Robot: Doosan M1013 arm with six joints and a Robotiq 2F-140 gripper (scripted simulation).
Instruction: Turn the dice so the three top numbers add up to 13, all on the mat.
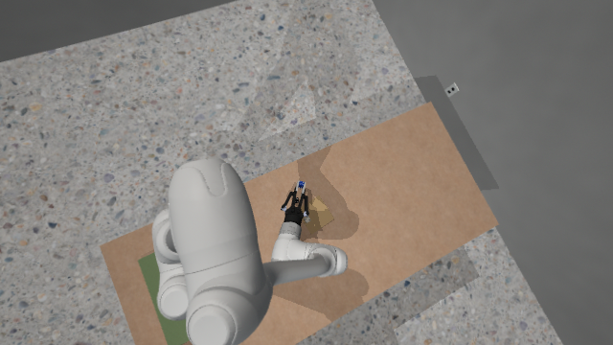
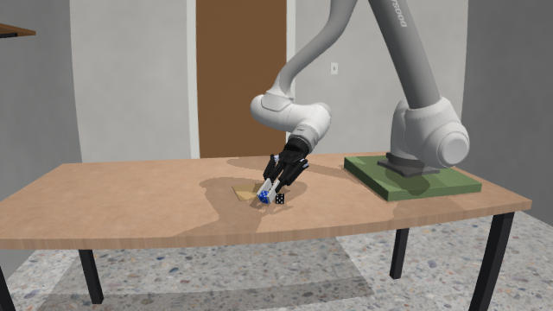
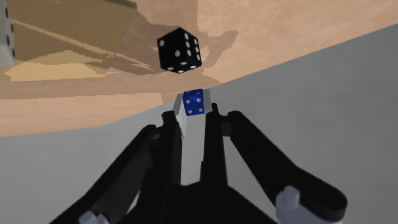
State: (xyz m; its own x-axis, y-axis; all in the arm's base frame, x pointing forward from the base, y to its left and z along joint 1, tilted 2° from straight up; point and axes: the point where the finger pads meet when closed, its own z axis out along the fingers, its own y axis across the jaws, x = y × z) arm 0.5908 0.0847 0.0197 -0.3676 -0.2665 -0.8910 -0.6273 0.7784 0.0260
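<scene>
My gripper is now 5 cm past the black die, 4 cm to the left of it and 4 cm above it. Round my hand: white die (5 cm behind, 14 cm to the right, 4 cm below); blue die (2 cm ahead, 1 cm to the left, 1 cm below); tan mat (1 cm behind, 15 cm to the right, 5 cm below).
</scene>
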